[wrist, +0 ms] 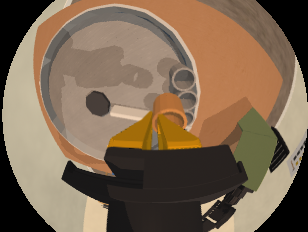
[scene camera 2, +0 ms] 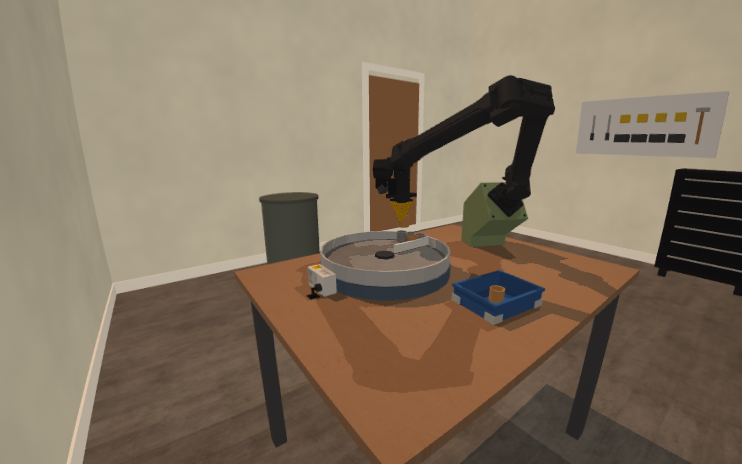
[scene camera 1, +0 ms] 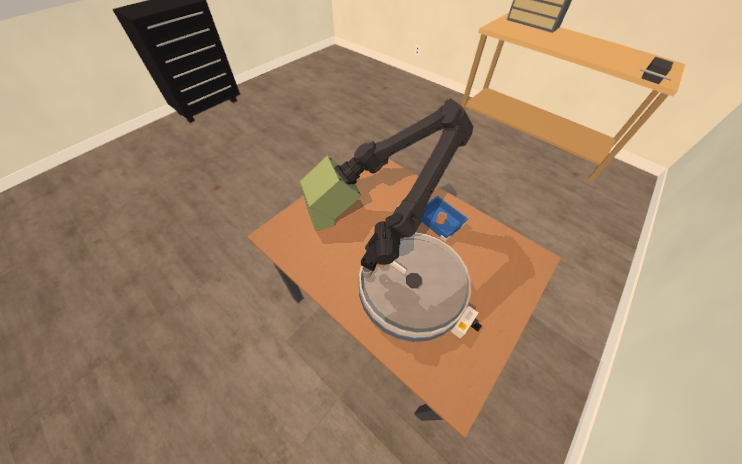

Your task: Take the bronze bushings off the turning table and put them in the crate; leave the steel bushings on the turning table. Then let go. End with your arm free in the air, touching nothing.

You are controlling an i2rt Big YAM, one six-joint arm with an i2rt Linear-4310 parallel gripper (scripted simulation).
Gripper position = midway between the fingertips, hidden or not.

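The wrist view shows the gripper (wrist: pixel 155 115) together with a bronze bushing (wrist: pixel 168 102) and a grey turning table (wrist: pixel 106 60). Scene camera 2 also shows the grey turning table (scene camera 2: pixel 376 254).
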